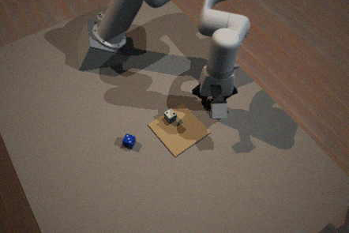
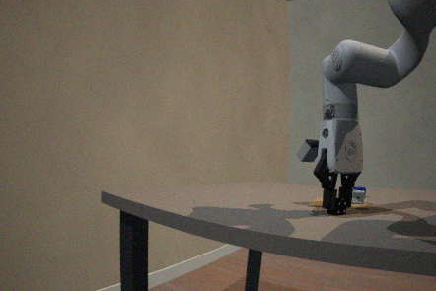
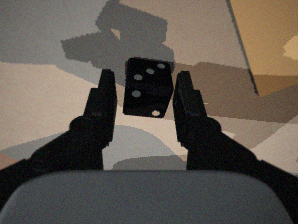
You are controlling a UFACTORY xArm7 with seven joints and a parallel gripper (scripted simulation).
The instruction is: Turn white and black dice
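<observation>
Now: the black die 20 mm below my hand. Also, from my hand: blue die 290 mm to the right, 50 mm behind, 20 mm below; then white die 140 mm to the right, 50 mm behind, 10 mm below; then tan mat 140 mm to the right, 30 mm below.
</observation>
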